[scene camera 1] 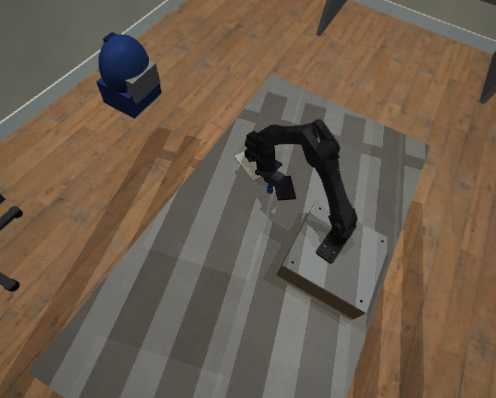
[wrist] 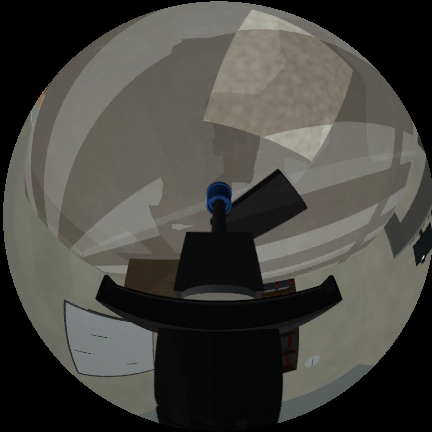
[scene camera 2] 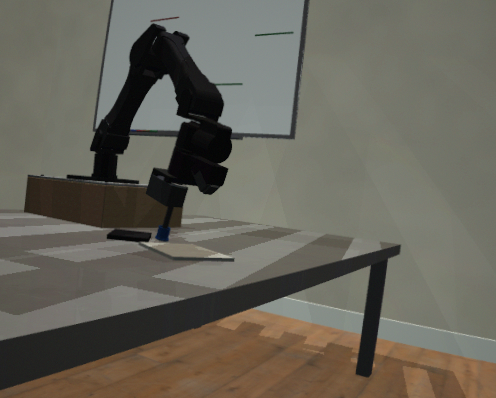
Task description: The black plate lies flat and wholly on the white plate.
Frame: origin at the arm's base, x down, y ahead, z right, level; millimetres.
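Where they show: end effector, tool point: (scene camera 1: 270, 191) (wrist: 218, 193) (scene camera 2: 161, 238); arm's base, origin of the base link: (scene camera 1: 336, 239) (scene camera 2: 104, 181).
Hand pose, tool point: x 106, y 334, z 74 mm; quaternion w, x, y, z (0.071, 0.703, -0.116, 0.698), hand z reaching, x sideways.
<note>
Each offset is from my tool point to the top centre of the thing.
The black plate {dz +54, dx -5, dy -38 mm} (scene camera 1: 286, 190) (scene camera 2: 129, 235) (wrist: 280, 202) lies flat on the table, apart from the white plate and nearer the arm's base. The white plate {dz +73, dx -2, dy +142 mm} (scene camera 1: 245, 165) (scene camera 2: 190, 252) (wrist: 280, 80) lies flat on the table; the arm hides part of it in scene camera 1's view. My gripper, a small blue suction cup (scene camera 1: 270, 190) (scene camera 2: 162, 233) (wrist: 219, 194), is low over the table beside the black plate, with nothing on it. In the wrist view the cup and its stem cover one end of the black plate. Whether the cup touches the table I cannot tell.
The arm stands on a box-shaped base (scene camera 1: 340, 275) (scene camera 2: 65, 200) (wrist: 150, 272) on the table (scene camera 1: 165, 300) (scene camera 2: 200, 307). The white plate lies near the table's long edge, opposite the base. A whiteboard (scene camera 2: 260, 75) (wrist: 110, 345) hangs on the wall. A blue rounded object (scene camera 1: 120, 62) is off the table.
</note>
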